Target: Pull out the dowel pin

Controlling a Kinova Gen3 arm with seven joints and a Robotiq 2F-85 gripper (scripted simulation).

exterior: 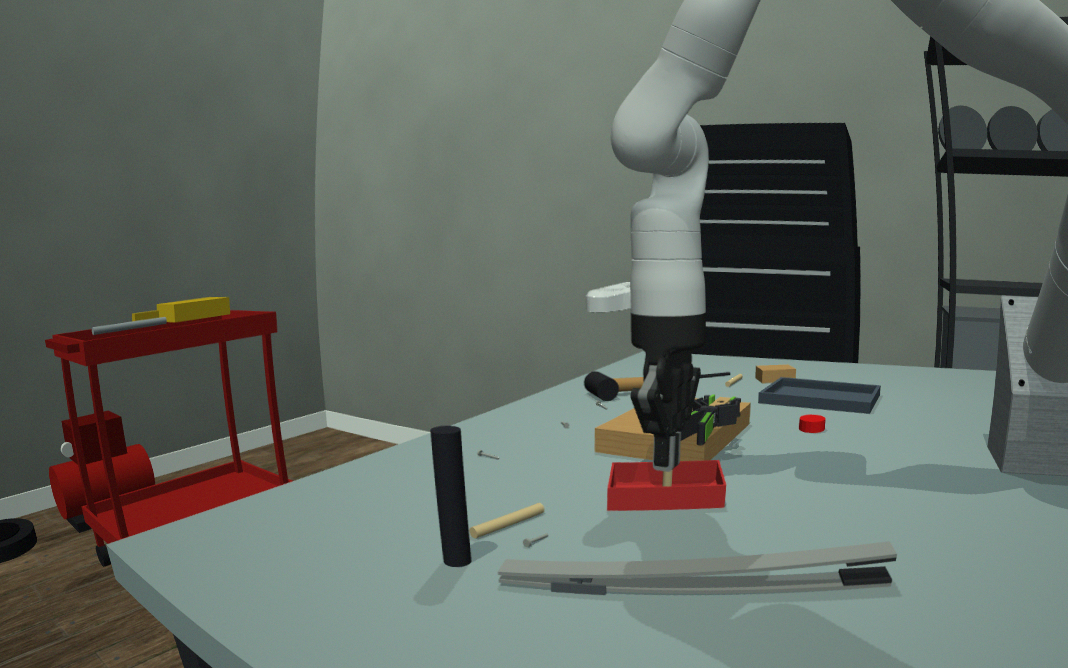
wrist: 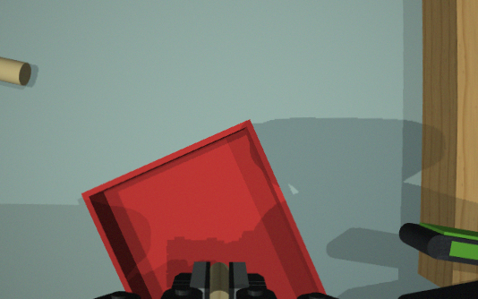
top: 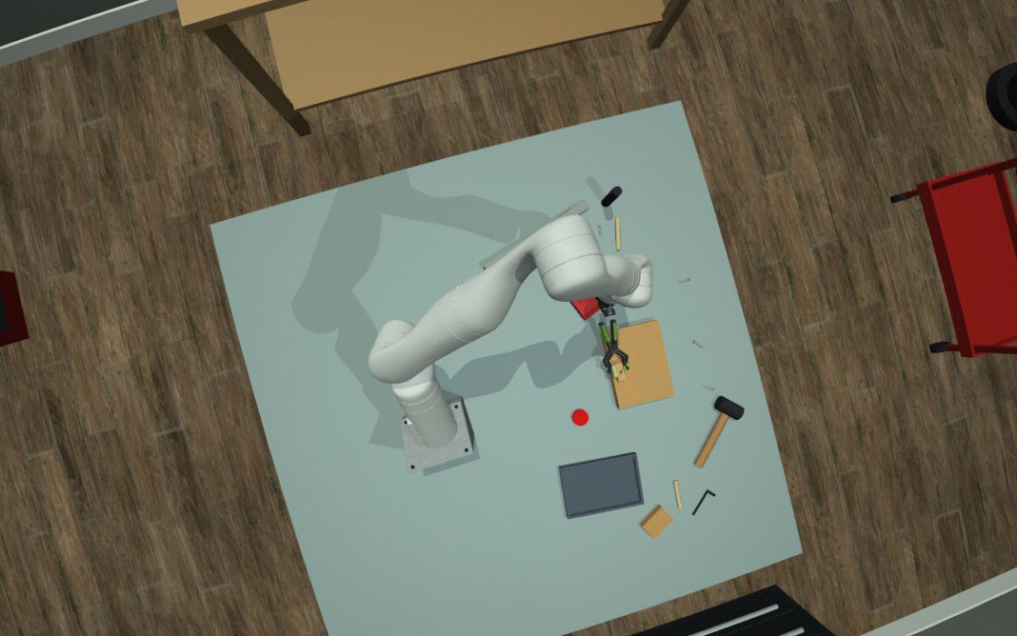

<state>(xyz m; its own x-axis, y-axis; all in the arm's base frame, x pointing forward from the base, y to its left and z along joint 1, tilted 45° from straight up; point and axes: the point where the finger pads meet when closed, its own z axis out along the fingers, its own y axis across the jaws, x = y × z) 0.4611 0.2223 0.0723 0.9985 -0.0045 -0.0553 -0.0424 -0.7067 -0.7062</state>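
Now: hand 4 cm above the red tray. Round my hand: dowel pin: 2 cm below; then small wooden block: 21 cm to the right, 1 cm below; then dowel: 11 cm ahead, 13 cm to the left, 5 cm below.
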